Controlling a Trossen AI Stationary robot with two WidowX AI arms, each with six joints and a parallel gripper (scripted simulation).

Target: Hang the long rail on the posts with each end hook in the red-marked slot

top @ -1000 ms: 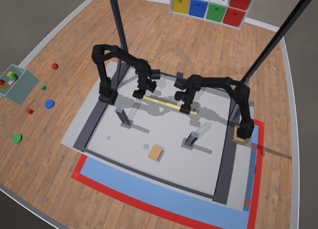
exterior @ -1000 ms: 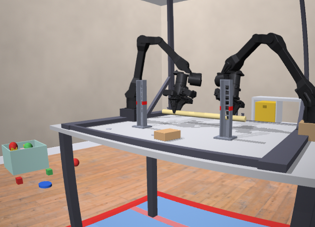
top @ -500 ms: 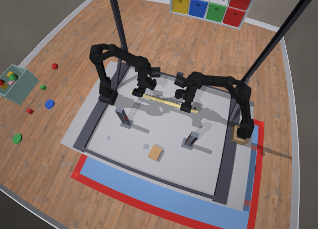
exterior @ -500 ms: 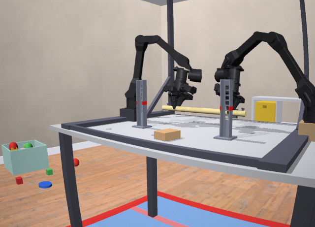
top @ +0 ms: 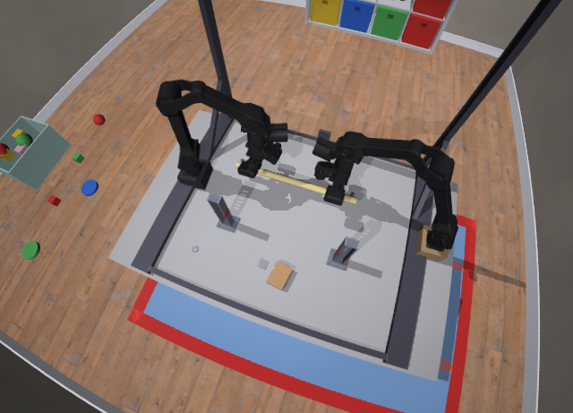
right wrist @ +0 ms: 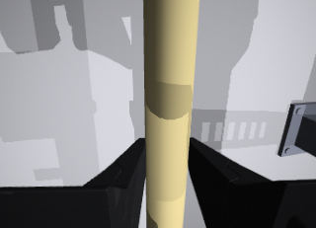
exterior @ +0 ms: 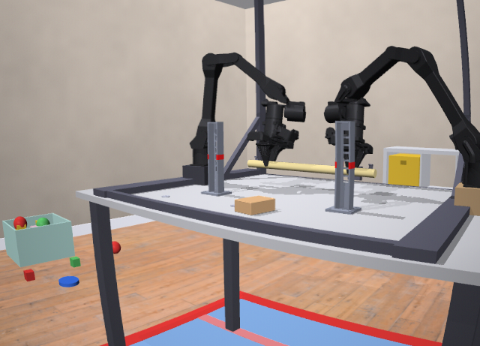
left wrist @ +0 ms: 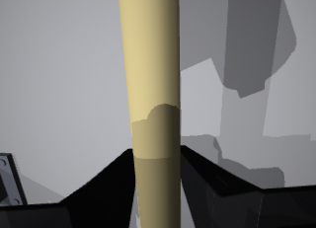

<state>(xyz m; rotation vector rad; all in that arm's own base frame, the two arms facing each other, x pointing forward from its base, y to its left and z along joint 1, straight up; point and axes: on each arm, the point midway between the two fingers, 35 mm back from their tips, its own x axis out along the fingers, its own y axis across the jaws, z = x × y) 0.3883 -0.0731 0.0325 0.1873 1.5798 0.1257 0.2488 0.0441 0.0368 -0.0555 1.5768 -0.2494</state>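
Right now the long pale yellow rail is 150 mm to the left of my right hand and 20 mm below it. The rest, counted from my right hand: tan box 340 mm ahead, 200 mm to the left, 80 mm below.
The long pale yellow rail lies 15 cm to the right of my left hand and 1 cm below it. Also, from my left hand: tan box: 33 cm ahead, 10 cm to the right, 8 cm below.
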